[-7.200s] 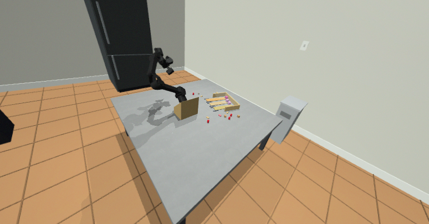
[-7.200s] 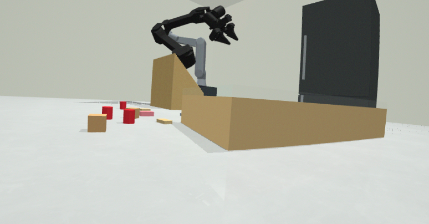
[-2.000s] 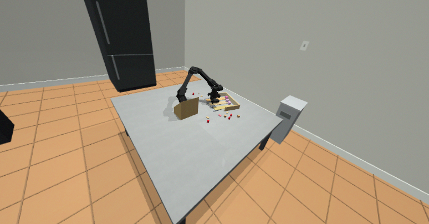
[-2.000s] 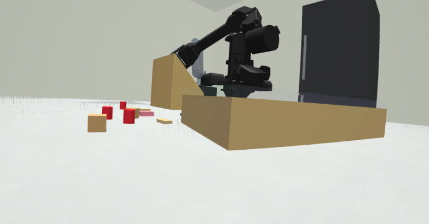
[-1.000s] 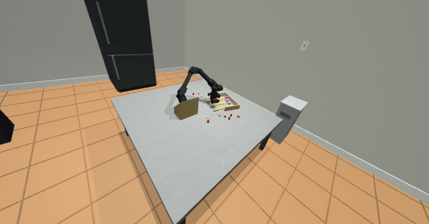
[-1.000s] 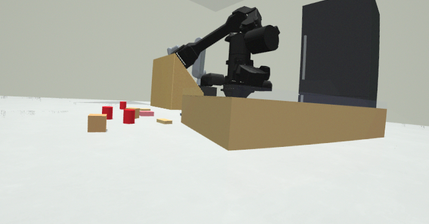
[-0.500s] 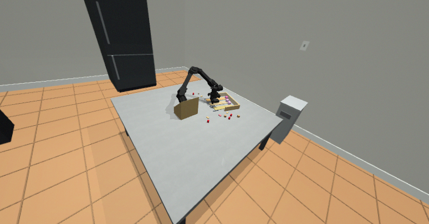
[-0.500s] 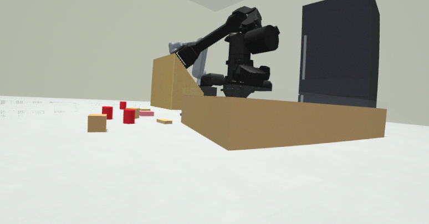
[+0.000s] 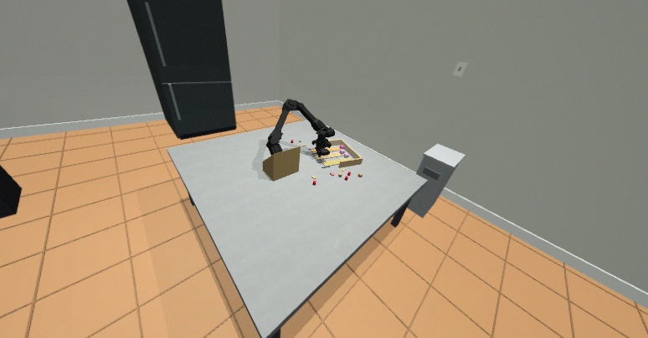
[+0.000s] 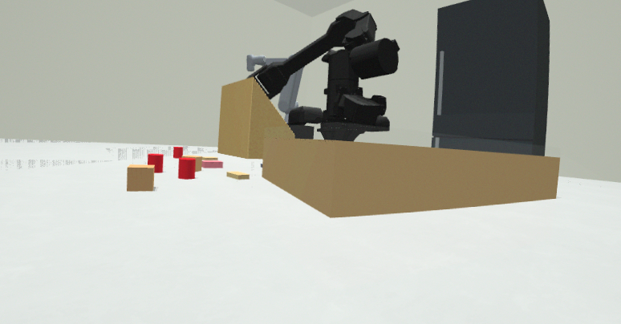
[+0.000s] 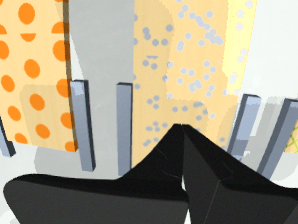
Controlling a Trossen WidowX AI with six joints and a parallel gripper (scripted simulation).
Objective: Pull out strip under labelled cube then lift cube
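My gripper tip is 9 cm short of the pale orange speckled strip and 3 cm to the left of it. Round my gripper tip: pink slab: 8 cm behind, 20 cm to the right.
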